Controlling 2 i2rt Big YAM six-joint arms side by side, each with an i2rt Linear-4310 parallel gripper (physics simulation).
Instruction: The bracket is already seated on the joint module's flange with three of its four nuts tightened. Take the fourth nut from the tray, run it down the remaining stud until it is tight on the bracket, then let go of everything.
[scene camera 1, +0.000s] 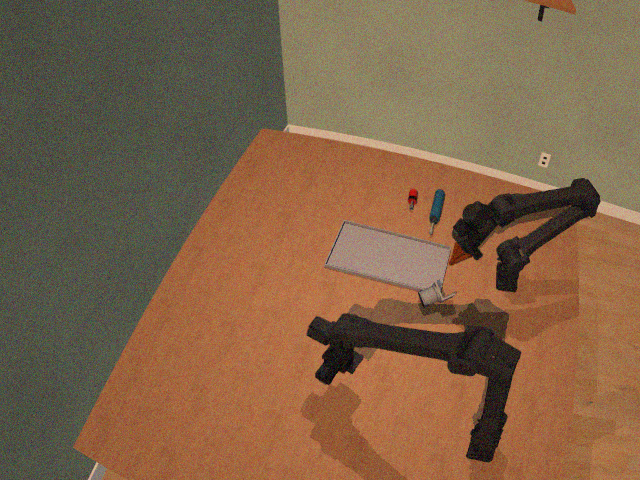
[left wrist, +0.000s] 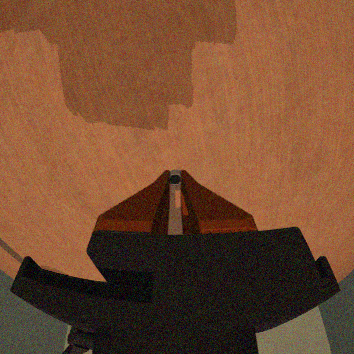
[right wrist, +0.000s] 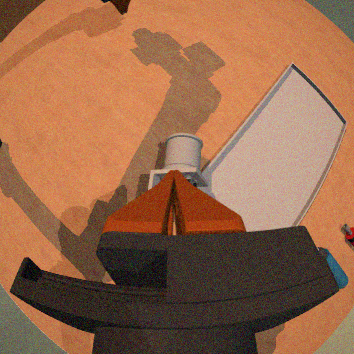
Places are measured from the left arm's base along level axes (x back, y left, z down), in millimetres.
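Pixels of known places: left gripper, between the fingertips: (scene camera 1: 341, 370) (left wrist: 174, 177) (right wrist: 123, 12); right gripper, between the fingertips: (scene camera 1: 449, 264) (right wrist: 173, 177); left arm's base, origin of its link: (scene camera 1: 482, 443); right arm's base, origin of its link: (scene camera 1: 506, 278).
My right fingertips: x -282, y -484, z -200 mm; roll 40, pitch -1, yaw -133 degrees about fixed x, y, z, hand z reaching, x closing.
For each thing: its top centre in the pictures, then the offset to it from my right fingertips. Level surfaces: height alone.
- joint module, centre of its top: (right wrist: 182, 158) (scene camera 1: 432, 289) dx -34, dy +16, dz +125 mm
- pale bracket, centre of its top: (right wrist: 180, 189) (scene camera 1: 445, 283) dx +1, dy -10, dz +110 mm
- small grey nut, centre of its top: (left wrist: 174, 179) dx -223, dy +378, dz +147 mm
- grey tray, centre of its top: (right wrist: 292, 146) (scene camera 1: 390, 255) dx -217, dy -125, dz +184 mm
- red-handled tool, centre of its top: (scene camera 1: 412, 197) dx -207, dy -420, dz +166 mm
- blue-handled screwdriver, centre of its top: (right wrist: 333, 266) (scene camera 1: 436, 207) dx -103, dy -391, dz +159 mm
- wooden table, height of its surface: dz +201 mm
The joint module (scene camera 1: 430, 295) (right wrist: 183, 154), a light grey cylinder, lies by the tray's near right corner. The pale bracket (right wrist: 156, 176) is at its end, partly hidden behind the right fingers; its studs and nuts are too small or hidden to tell apart. My left gripper (left wrist: 174, 177) is shut on a small grey nut (left wrist: 175, 172) with a dark hole, high above the table; its fingers are hidden in the scene view. My right gripper (scene camera 1: 451, 262) (right wrist: 173, 177) is shut, its tips together with nothing between them, above the bracket end. The grey tray (scene camera 1: 385, 255) (right wrist: 280, 150) shows no nut.
A red-handled tool (scene camera 1: 412, 196) (right wrist: 351, 236) and a blue-handled screwdriver (scene camera 1: 437, 205) (right wrist: 336, 270) lie beyond the tray. The left arm (scene camera 1: 408, 342) reaches across in front of the joint module. A wall (scene camera 1: 439, 77) runs behind the wooden table (scene camera 1: 206, 310).
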